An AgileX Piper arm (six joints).
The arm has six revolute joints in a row. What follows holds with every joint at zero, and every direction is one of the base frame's.
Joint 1 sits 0.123 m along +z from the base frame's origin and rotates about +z.
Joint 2 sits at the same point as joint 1 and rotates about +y.
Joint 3 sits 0.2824 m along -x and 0.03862 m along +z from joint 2 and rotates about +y.
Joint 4 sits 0.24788 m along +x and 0.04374 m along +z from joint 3 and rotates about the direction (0.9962, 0, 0.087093).
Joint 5 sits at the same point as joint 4 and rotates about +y.
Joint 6 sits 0.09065 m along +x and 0.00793 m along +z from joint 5 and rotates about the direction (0.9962, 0, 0.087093).
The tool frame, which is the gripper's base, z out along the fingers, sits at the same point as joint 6; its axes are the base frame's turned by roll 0, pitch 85 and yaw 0 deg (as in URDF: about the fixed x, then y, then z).
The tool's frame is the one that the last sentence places.
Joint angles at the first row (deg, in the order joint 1, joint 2, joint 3, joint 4, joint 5, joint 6):
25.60, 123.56, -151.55, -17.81, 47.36, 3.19
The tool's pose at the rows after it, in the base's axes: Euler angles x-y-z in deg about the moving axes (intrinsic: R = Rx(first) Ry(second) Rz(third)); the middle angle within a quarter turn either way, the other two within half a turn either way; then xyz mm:
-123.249, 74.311, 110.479, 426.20, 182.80, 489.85
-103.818, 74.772, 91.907, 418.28, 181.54, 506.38
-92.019, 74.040, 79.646, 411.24, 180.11, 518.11
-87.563, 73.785, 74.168, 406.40, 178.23, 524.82
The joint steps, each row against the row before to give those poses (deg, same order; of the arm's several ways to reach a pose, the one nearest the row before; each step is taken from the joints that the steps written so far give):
0.00, -1.71, -0.02, 0.30, -2.56, -0.48
0.00, -1.29, -0.11, 0.95, -3.82, -0.82
0.00, -1.08, -0.02, 1.05, -2.16, -1.89
0.00, -0.71, -0.10, 0.25, -0.48, -1.52

